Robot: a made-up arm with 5 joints.
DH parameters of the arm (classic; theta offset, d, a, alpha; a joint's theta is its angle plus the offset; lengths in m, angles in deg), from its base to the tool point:
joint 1: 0 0.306 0 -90
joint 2: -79.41 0 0.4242 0
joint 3: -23.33 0 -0.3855 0
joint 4: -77.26 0 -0.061 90
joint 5: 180 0.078 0 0
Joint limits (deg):
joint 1: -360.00..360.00
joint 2: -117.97..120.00
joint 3: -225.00..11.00
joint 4: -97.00..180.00
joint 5: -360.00..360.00
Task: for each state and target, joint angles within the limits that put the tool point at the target. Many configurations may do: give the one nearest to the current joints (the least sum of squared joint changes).
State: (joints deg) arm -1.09 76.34 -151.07 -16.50 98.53
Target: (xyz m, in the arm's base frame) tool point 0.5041 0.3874 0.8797
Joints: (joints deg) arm 37.54 50.86 -173.08 -25.32 98.53
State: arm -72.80 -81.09 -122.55 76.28 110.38
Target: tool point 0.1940 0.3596 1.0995
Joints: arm -118.35 -46.40 -145.46 49.99 110.38
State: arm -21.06 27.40 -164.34 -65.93 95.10
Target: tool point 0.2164 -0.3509 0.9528
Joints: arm -58.34 37.07 -174.16 -78.57 95.10
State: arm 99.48 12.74 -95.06 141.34 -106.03
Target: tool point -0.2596 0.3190 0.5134
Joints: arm 129.14 6.68 -63.56 145.08 -106.03
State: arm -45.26 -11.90 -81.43 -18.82 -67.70
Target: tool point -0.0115 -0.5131 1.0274
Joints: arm -91.28 13.72 -130.34 -1.21 -67.70
